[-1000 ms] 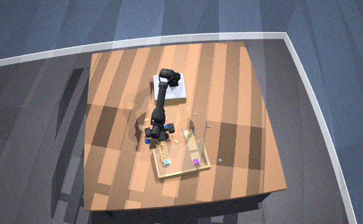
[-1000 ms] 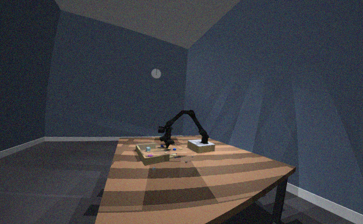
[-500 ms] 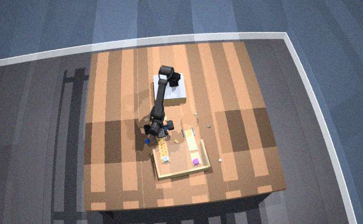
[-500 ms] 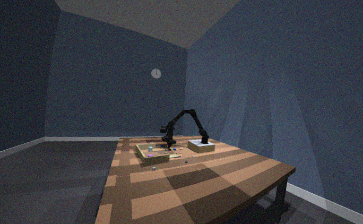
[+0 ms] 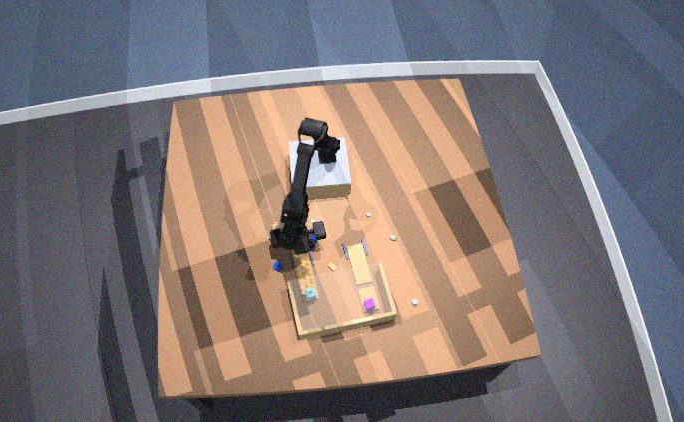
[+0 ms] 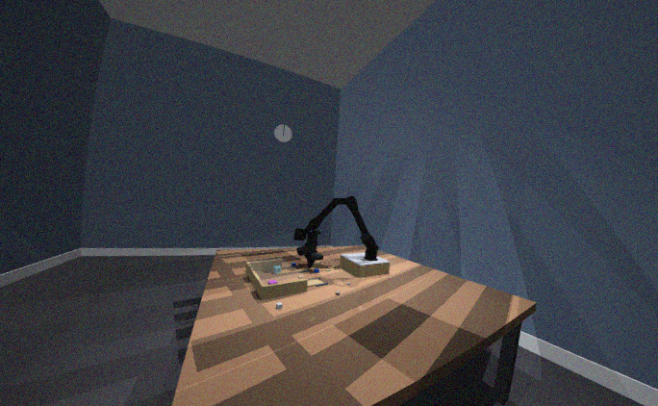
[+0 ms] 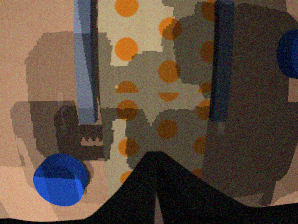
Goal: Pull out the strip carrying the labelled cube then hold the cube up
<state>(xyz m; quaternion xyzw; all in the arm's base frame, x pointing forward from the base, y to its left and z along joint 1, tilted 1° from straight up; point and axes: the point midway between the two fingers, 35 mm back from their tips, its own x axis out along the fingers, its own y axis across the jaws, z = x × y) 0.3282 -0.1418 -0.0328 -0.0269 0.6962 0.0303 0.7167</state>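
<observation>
My gripper tip is 19 cm short of the cyan labelled cube, 2 cm to the right of it and 1 cm below it. The rest, counted from my gripper tip: tan piece (9 cm ahead, 11 cm to the left).
</observation>
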